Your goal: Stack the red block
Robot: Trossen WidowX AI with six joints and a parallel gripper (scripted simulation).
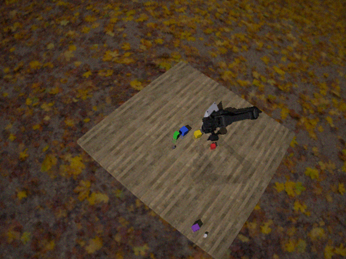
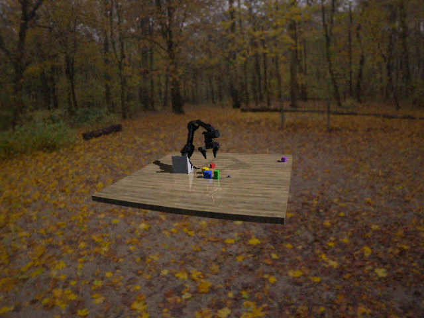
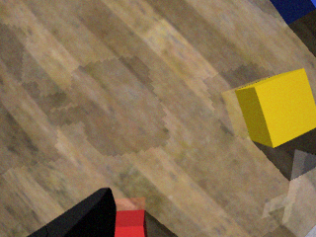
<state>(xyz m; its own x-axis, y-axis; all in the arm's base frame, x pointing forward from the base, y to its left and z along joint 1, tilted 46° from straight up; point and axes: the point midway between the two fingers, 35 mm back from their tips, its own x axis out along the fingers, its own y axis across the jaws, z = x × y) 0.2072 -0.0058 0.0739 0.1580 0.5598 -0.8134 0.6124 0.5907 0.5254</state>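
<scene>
My gripper tip is now 10 mm past the red block, 90 mm to the right of it and 90 mm above it. From my gripper tip the other things lie so: small dark object 180 mm ahead, 150 mm to the right, 100 mm below; blue block 20 mm ahead, 160 mm to the right, 80 mm below; yellow block 30 mm behind, 60 mm to the right, 80 mm below.
</scene>
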